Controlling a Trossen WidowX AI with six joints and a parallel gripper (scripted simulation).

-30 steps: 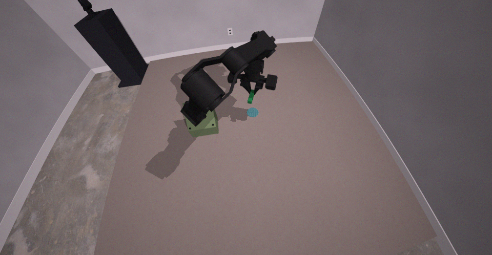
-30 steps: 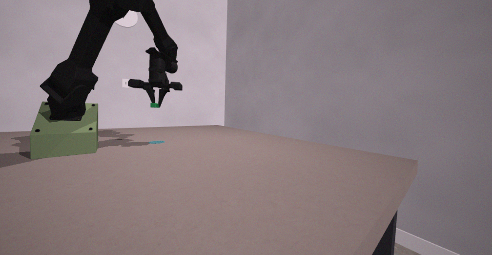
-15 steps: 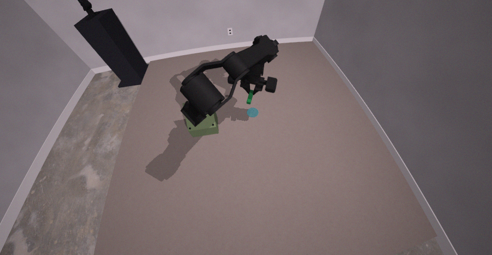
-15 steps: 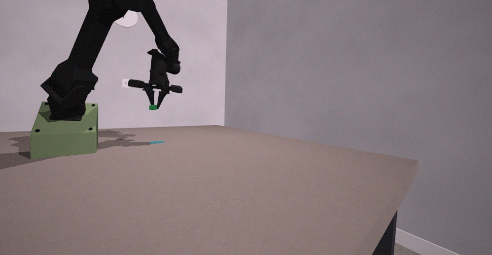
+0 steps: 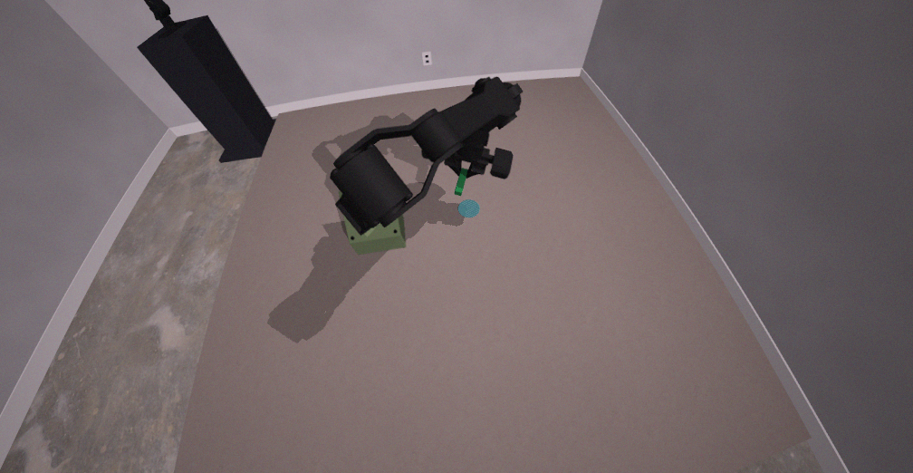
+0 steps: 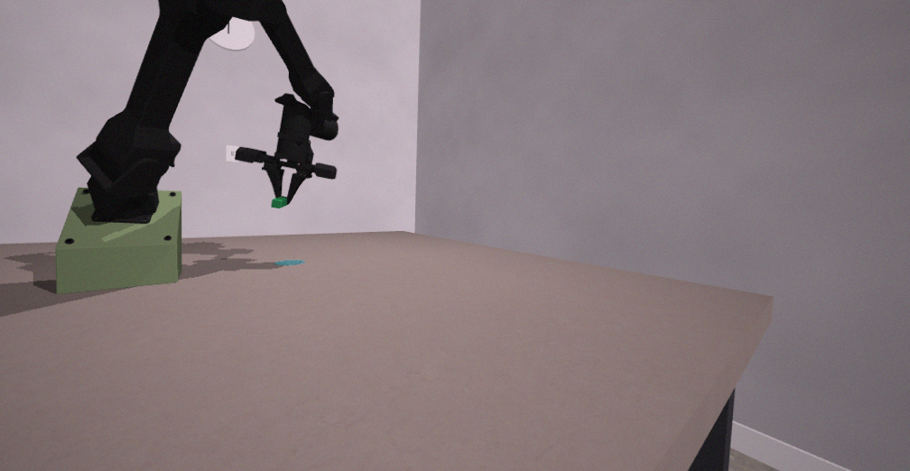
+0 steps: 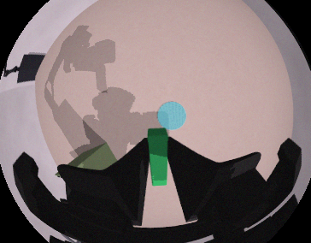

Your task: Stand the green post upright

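My hand is 17 cm above the cyan circle and 1 cm short of it. Also, from my hand: green post 3 cm below, 1 cm to the right, 1 cm behind.
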